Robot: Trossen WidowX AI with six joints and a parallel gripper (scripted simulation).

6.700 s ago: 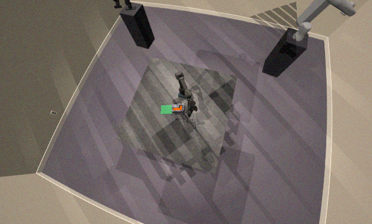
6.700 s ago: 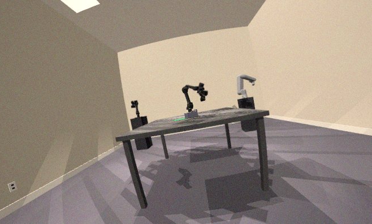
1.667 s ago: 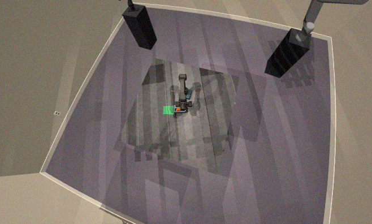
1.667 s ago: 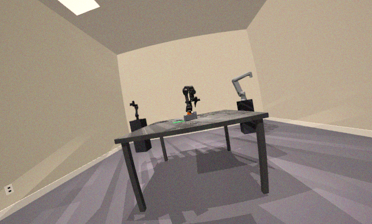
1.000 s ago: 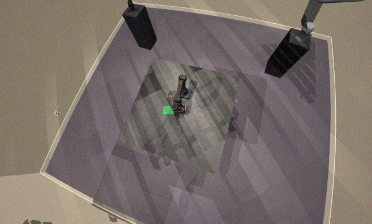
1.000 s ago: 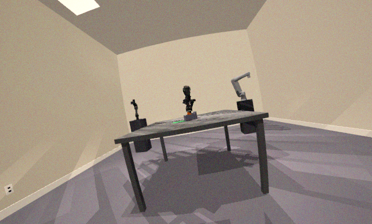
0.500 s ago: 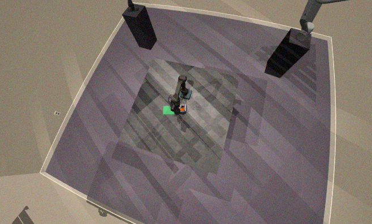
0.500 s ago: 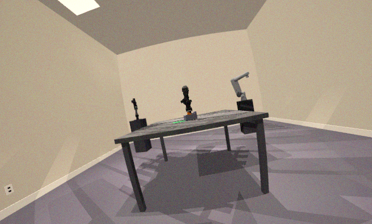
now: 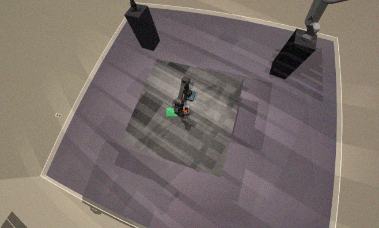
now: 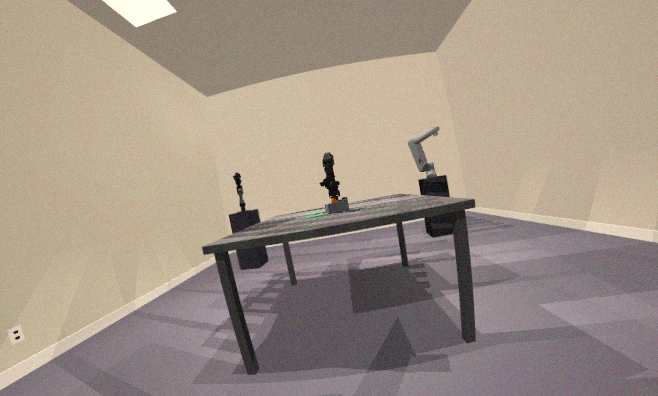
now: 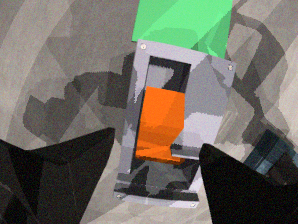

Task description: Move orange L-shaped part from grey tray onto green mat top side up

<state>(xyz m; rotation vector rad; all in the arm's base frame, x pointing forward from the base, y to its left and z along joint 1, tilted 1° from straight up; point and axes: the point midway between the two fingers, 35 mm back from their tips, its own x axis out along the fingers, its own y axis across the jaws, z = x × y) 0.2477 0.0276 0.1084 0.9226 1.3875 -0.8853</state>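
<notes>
My gripper tip is 70 mm above the orange L-shaped part, 30 mm to the right of it and 30 mm past it. From my gripper tip the other things lie so: green mat: 140 mm to the right, 120 mm below, 40 mm ahead; grey tray: 120 mm below, 20 mm behind.
</notes>
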